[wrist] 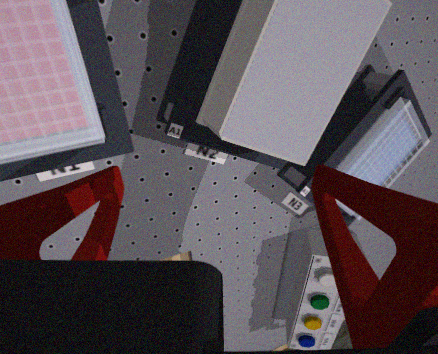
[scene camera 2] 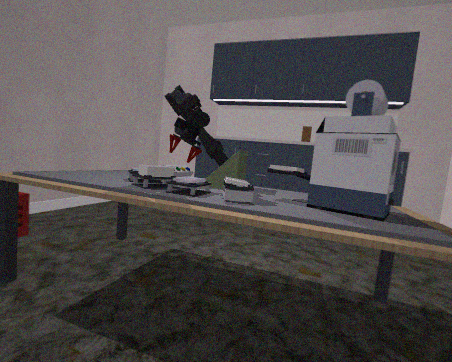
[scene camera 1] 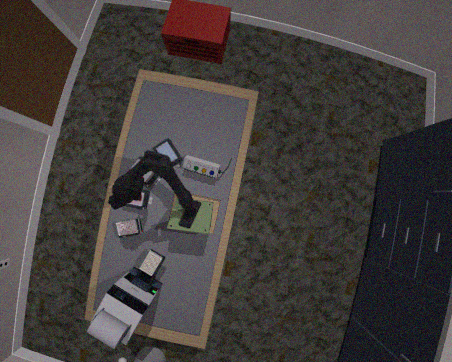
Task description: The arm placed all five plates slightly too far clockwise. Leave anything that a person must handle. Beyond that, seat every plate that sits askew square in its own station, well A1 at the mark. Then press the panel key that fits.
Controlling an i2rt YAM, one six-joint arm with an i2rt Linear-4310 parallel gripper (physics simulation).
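Note:
My gripper (wrist: 217, 176) (scene camera 2: 181, 156) is open and empty, above the stations. A pink-welled plate (wrist: 40, 75) (scene camera 2: 190, 180) is in station N1, partly cut off in the wrist view. A tall pale block-like plate (wrist: 300, 75) (scene camera 2: 155, 170) is on station N2, A1 tag at its lower left corner. A blue-welled plate (wrist: 385, 145) (scene camera 1: 167, 151) is at station N3, partly behind the right finger. Two more plates (scene camera 1: 128, 227) (scene camera 1: 151, 262) show, one beside the machine. I cannot tell each plate's exact turn. The key panel (wrist: 320, 310) (scene camera 1: 201, 167) has white, green, yellow and blue keys.
A white and dark machine (scene camera 1: 125, 302) (scene camera 2: 352, 165) stands at one table end. The arm's green base plate (scene camera 1: 201, 225) is near the table's long edge. A red cabinet (scene camera 1: 197, 25) stands on the floor beyond the other end. A cable (scene camera 1: 229, 167) trails from the panel.

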